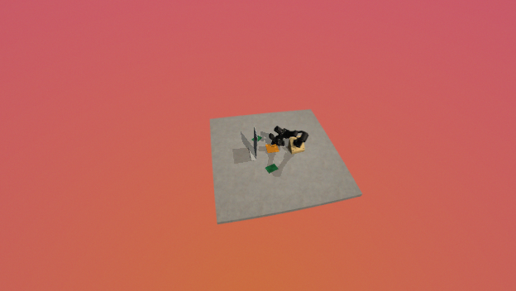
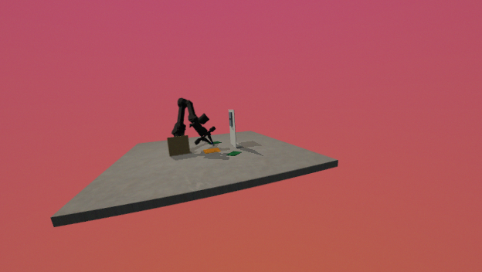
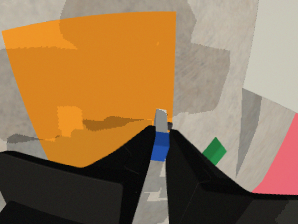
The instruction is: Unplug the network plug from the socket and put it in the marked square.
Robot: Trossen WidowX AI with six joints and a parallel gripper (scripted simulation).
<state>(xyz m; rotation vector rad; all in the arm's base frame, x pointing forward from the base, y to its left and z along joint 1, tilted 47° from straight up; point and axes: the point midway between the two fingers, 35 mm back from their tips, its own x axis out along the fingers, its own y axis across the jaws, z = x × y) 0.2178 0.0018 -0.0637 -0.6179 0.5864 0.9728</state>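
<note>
The orange square is 1 cm behind my gripper tip and 5 cm below it. From my gripper tip the other things lie so: network plug (right at my gripper tip); upright panel (18 cm ahead, 7 cm to the left, 8 cm above).
</note>
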